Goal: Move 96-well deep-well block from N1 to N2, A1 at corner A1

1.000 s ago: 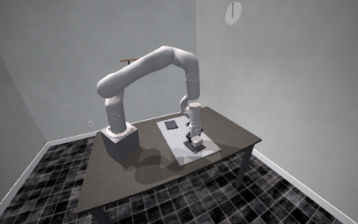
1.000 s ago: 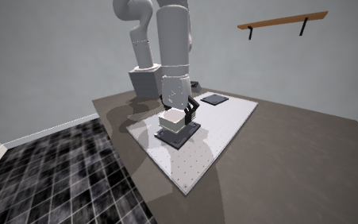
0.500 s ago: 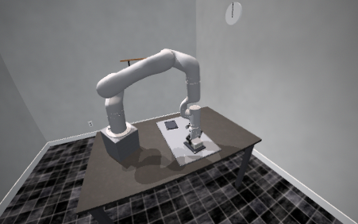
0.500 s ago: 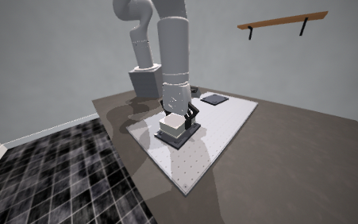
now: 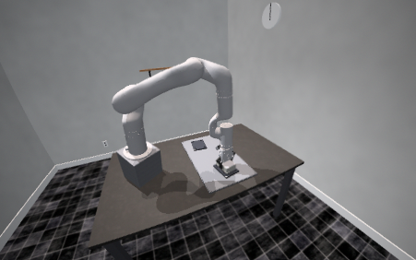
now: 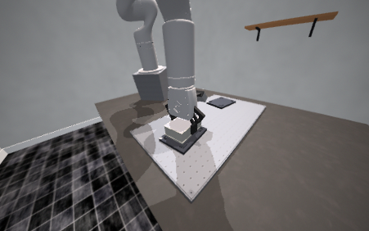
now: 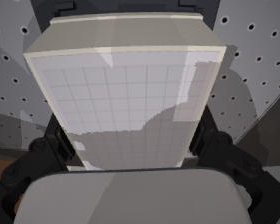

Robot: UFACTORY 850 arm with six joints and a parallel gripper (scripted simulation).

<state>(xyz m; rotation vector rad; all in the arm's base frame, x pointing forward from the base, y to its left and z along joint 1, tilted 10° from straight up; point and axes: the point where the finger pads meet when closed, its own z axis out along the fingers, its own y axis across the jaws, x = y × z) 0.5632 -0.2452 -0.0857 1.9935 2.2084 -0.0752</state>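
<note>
Now: the white deep-well block right at my hand. From my hand the other things lie so: nest 4 cm below.
</note>
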